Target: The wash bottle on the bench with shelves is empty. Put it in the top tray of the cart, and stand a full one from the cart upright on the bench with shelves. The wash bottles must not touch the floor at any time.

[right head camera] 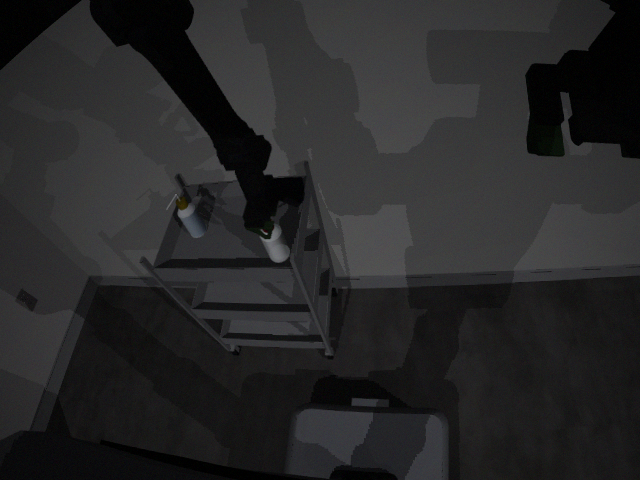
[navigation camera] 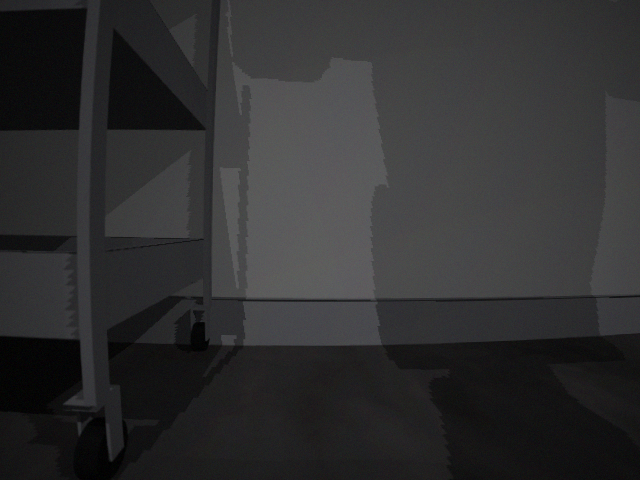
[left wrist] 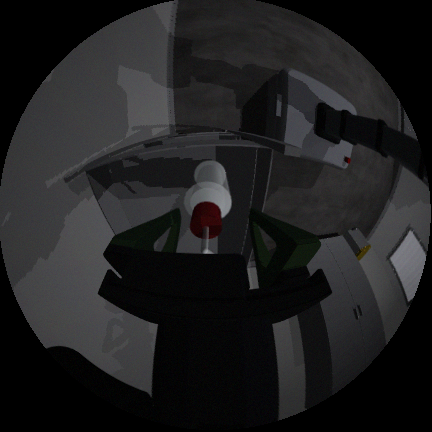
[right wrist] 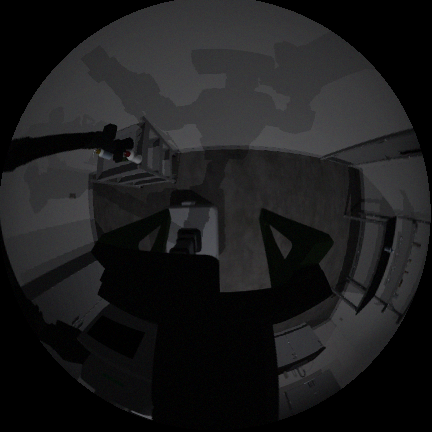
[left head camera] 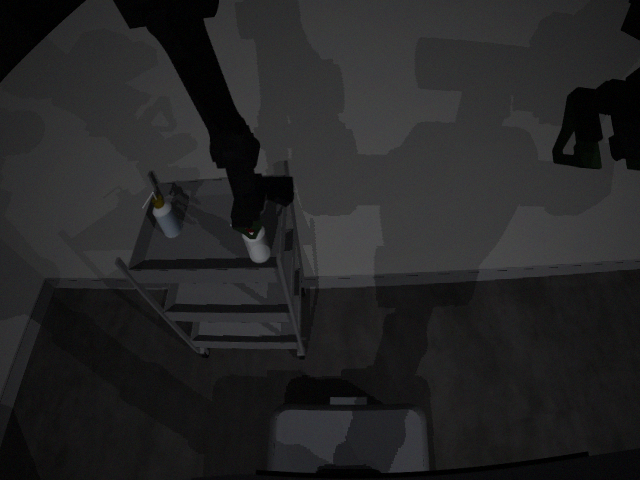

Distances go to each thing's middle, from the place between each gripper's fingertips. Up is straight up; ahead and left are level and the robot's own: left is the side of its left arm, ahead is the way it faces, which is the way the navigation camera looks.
I see my right gripper 300 mm short of the wash bottle with red cap (left wrist: 207, 199), 490 mm to the right of it and 530 mm above it.
Now: left hand 1 cm short of the wash bottle with red cap, 2 cm to the right of it and 5 cm above it.
